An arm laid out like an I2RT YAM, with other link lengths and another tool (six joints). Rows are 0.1 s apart.
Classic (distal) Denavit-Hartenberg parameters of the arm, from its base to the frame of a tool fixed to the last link. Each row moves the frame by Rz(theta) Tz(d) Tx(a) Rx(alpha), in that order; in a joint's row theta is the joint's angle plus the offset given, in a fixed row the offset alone. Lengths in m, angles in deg.
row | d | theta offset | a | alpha
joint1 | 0.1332 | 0 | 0.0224 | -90
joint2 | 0 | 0 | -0.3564 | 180
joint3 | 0 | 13.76 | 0.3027 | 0
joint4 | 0.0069 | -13.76 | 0.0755 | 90
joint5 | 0.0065 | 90 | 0 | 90
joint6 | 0.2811 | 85 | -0.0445 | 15.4
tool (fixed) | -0.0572 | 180 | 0 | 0
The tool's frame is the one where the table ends.
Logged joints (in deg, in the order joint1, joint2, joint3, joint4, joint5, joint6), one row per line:
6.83, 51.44, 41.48, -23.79, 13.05, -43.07
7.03, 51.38, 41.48, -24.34, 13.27, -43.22
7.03, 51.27, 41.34, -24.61, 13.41, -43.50
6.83, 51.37, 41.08, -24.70, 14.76, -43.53
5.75, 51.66, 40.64, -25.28, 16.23, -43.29
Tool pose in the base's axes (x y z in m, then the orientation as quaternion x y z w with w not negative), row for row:
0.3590, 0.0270, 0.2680, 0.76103, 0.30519, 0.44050, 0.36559
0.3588, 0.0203, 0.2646, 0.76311, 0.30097, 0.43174, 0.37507
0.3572, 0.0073, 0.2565, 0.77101, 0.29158, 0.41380, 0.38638
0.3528, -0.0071, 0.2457, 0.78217, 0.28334, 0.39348, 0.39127
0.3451, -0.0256, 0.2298, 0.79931, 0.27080, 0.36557, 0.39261
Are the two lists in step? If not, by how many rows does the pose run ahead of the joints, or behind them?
The pose runs 2 rows ahead of the joints: the pose in row i belongs to the joints in row i + 2.
